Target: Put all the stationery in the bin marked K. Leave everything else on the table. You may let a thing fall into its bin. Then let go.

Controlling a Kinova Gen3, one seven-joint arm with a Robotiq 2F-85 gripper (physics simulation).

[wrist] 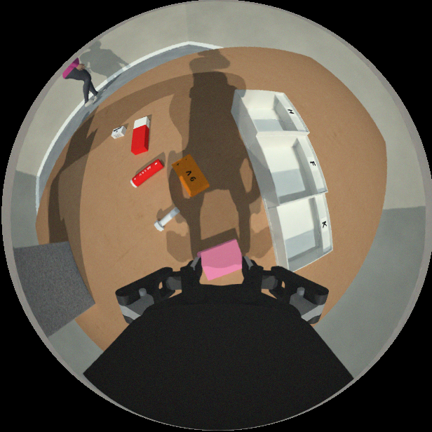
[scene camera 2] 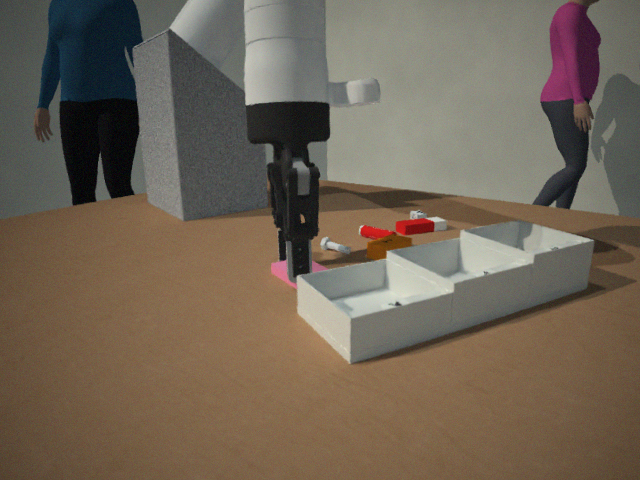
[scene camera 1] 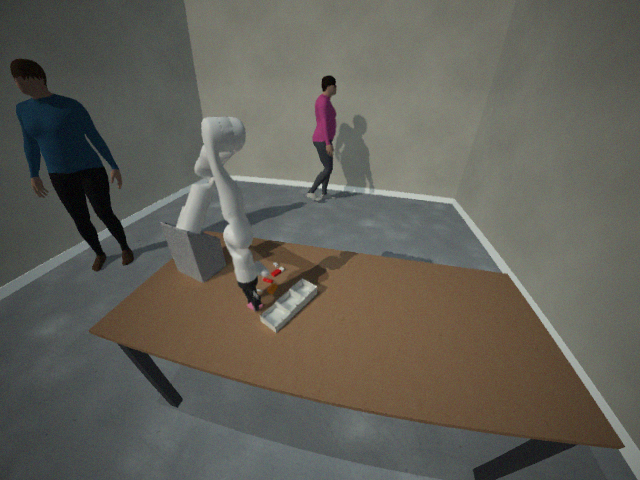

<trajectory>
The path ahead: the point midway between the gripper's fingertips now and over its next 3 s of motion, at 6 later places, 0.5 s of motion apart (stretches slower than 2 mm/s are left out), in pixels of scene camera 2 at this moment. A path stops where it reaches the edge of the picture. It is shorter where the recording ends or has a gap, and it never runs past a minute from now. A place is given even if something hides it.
My gripper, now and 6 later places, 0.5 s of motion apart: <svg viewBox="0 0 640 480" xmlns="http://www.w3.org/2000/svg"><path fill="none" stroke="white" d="M294 272L288 200L284 136L322 129L360 130L366 181L360 201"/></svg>
</trajectory>
